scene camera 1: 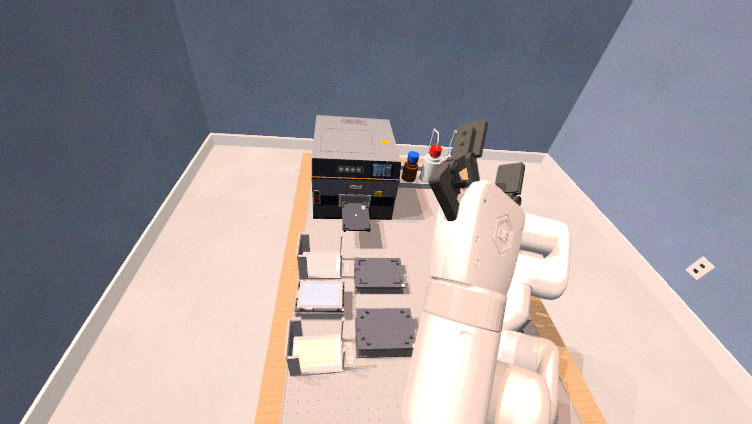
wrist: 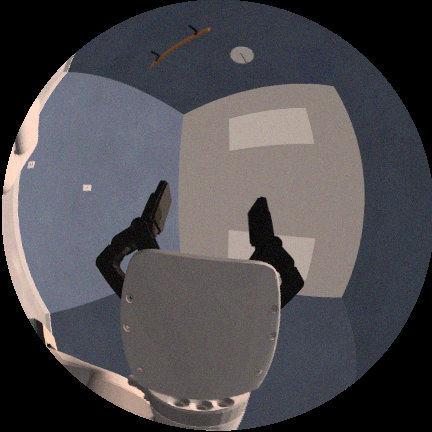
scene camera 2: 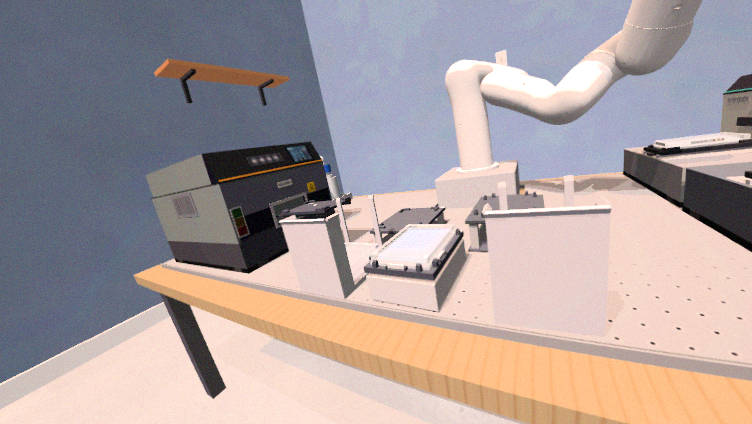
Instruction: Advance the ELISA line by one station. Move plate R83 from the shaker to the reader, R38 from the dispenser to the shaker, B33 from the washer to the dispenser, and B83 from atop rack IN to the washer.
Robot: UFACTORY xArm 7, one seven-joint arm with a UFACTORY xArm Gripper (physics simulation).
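Seen in the pictures: gripper, between the fingertips: [scene camera 1: 493, 145] [wrist: 212, 196]; arm's base, origin of its link: [scene camera 2: 477, 169].
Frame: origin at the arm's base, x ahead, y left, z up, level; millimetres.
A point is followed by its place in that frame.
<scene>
My gripper [scene camera 1: 493, 153] {x 257, y 261, z 617 mm} [wrist: 212, 196] {x 257, y 261, z 617 mm} is open and empty. It is high up and points away from the bench, toward the walls and ceiling in the wrist view. A plate with a pale blue top [scene camera 1: 320, 294] {x 503, y 99, z -19 mm} [scene camera 2: 416, 245] {x 523, y 107, z -20 mm} sits on a low nest between two racks. A pale yellow plate [scene camera 1: 317, 353] {x 473, y 254, z -54 mm} lies in the nearer rack [scene camera 1: 293, 344] [scene camera 2: 547, 268] {x 542, y 266, z -18 mm}. A white plate [scene camera 2: 697, 140] {x -34, y 463, z 16 mm} rests on a dark-topped unit at the far right. A large grey and black instrument [scene camera 1: 355, 139] {x 504, y -485, z 183 mm} [scene camera 2: 263, 184] {x 528, y -298, z 93 mm} has its bare tray [scene camera 1: 355, 217] {x 450, y -215, z 16 mm} extended. Plate codes and station names are unreadable.
A second rack [scene camera 1: 303, 253] [scene camera 2: 315, 258] {x 603, y -23, z -22 mm} stands near the instrument. Two dark flat stands [scene camera 1: 379, 273] {x 334, y -30, z -47 mm} [scene camera 1: 384, 329] {x 302, y 171, z -28 mm} lie beside the racks. A brown bottle [scene camera 1: 410, 171] {x 246, y -625, z -19 mm} and a red-capped bottle [scene camera 1: 431, 169] {x 149, y -637, z 3 mm} stand beside the instrument. The arm hides part of the bench in scene camera 1.
</scene>
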